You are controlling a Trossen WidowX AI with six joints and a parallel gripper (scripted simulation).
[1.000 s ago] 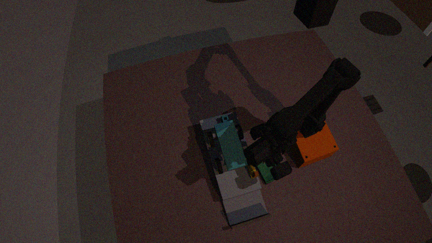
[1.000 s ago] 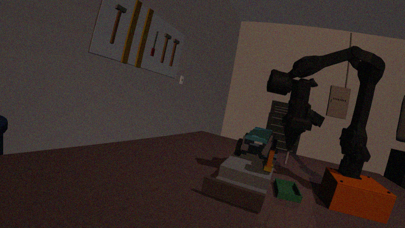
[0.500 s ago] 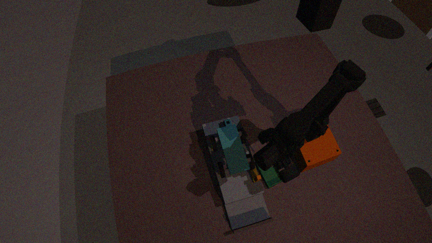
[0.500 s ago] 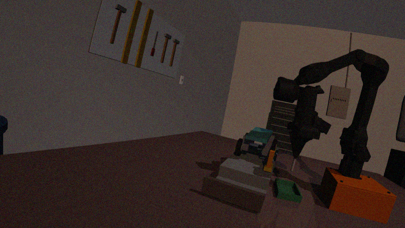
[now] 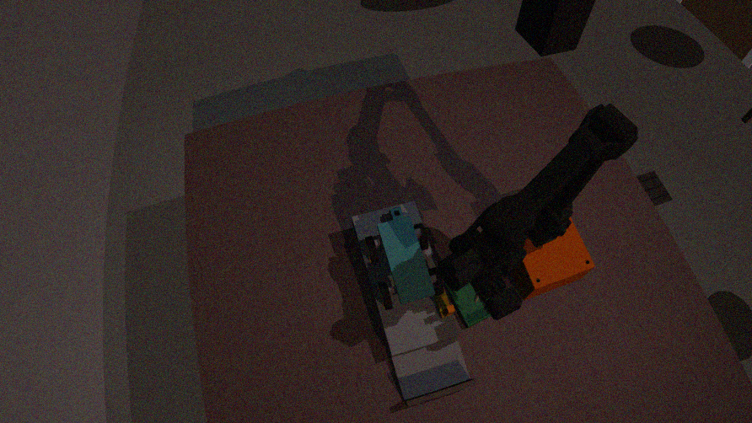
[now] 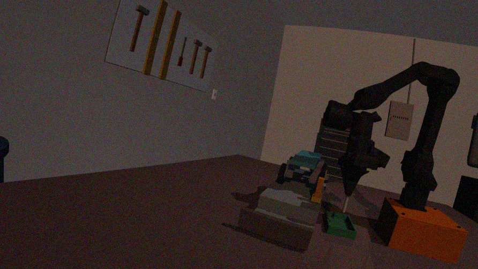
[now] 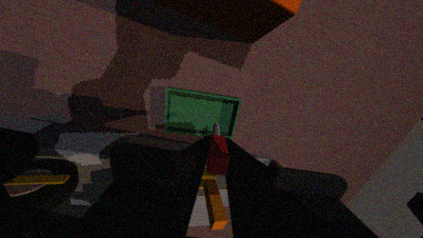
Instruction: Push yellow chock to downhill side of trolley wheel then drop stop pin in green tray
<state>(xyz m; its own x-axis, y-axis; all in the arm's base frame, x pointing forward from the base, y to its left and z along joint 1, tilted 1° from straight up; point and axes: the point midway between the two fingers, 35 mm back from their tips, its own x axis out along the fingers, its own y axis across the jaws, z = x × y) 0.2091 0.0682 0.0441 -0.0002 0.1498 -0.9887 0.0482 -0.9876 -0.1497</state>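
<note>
Right now the green tray is 10 mm to the right of my gripper tip and 100 mm below it. Round my gripper tip: red-headed stop pin right at my gripper tip; yellow chock 80 mm ahead, 10 mm to the right, 10 mm below; trolley 120 mm ahead, 110 mm to the right, 20 mm above.
</note>
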